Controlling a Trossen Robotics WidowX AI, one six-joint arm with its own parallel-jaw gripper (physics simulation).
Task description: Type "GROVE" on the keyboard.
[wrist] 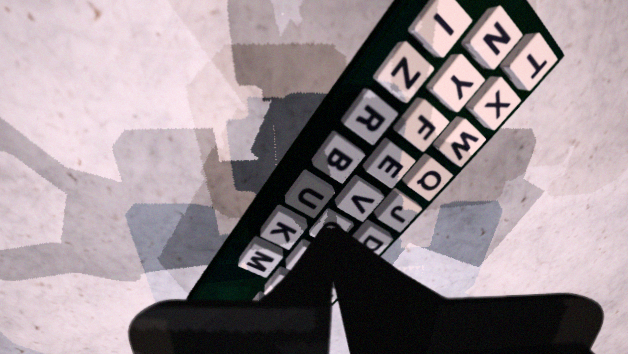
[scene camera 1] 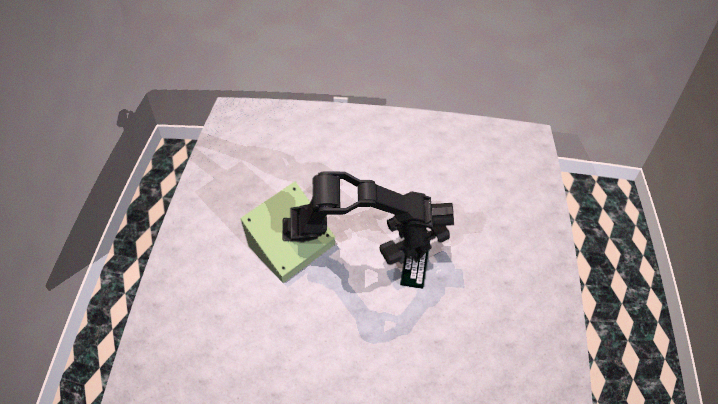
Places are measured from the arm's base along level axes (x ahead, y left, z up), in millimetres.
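Pixels of known places: gripper, fingertip midpoint: (wrist: pixel 330 237) (scene camera 1: pixel 416 260); arm's base, link origin: (scene camera 1: pixel 293 230).
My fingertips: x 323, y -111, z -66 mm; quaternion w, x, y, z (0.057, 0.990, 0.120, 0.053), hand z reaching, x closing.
Ahead of a thing's pixels: the offset from my fingertips to its top centre. Level surfaces: height alone.
A narrow dark green keyboard {dx +4, dy +16, dz +2 mm} (scene camera 1: pixel 404 282) (wrist: pixel 220 286) with white letter keys lies on the table, slanting across the wrist view. The R key {dx -2, dy +52, dz +2 mm} (wrist: pixel 370 117), E key {dx +12, dy +38, dz +2 mm} (wrist: pixel 389 163) and V key {dx +6, dy +20, dz +2 mm} (wrist: pixel 360 199) show plainly there. My gripper (scene camera 1: pixel 416 256) (wrist: pixel 330 237) is shut and empty, its tips together over the keyboard. In the wrist view the tips overlap a key {dx +0, dy +3, dz -1 mm} (wrist: pixel 323 226) between V and the lower keys, beside D; its letter is mostly hidden. I cannot tell whether the tips touch it. The fingers cover several lower keys, and no G or O can be read clearly.
A light green sloped block (scene camera 1: pixel 268 246) stands left of the keyboard under the arm's base. The arm reaches from it over the pale table {dz -15 mm} (scene camera 1: pixel 346 369). Arm shadows fall on the table around the keyboard.
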